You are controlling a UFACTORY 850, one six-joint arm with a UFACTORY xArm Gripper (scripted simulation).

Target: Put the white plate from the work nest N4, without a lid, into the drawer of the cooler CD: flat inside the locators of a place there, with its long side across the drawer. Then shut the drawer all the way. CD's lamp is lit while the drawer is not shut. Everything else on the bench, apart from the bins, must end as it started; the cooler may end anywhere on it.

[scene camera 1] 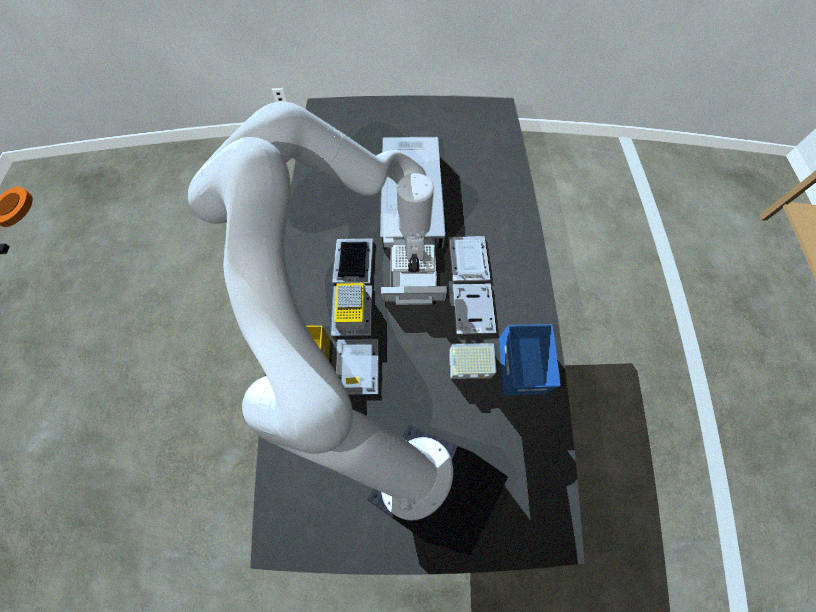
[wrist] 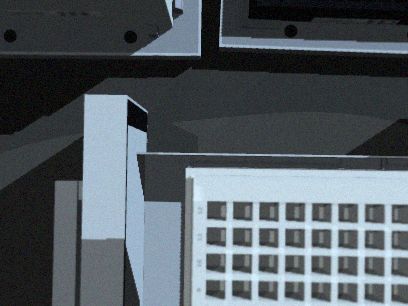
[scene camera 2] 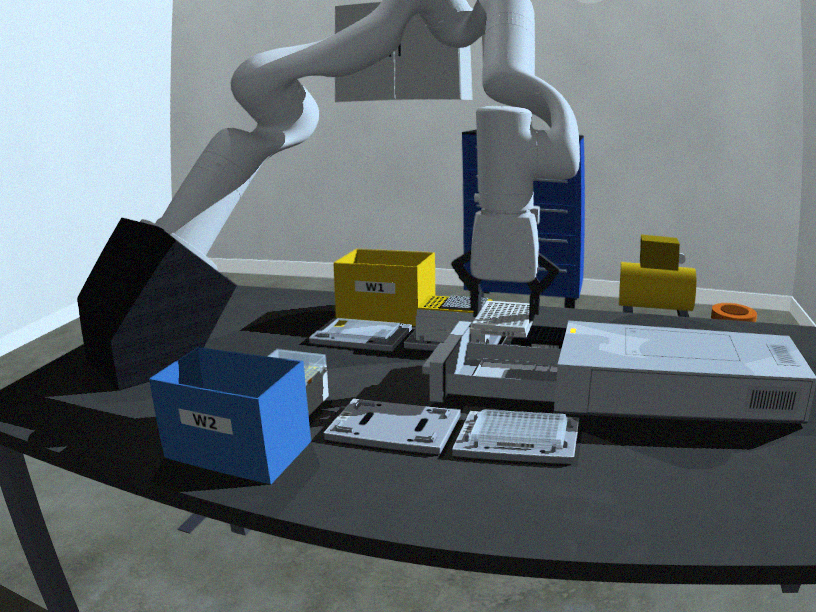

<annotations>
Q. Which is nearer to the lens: the clear plate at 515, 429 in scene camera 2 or the black plate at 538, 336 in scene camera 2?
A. The clear plate.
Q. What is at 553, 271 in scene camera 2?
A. The gripper.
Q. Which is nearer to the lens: the grey cooler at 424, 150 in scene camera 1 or the black plate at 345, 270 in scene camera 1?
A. The black plate.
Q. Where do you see a clear plate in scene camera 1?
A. At 470, 248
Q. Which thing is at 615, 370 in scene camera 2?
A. A grey cooler.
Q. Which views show the clear plate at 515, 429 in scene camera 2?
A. Scene camera 1 and scene camera 2 only.
</annotations>
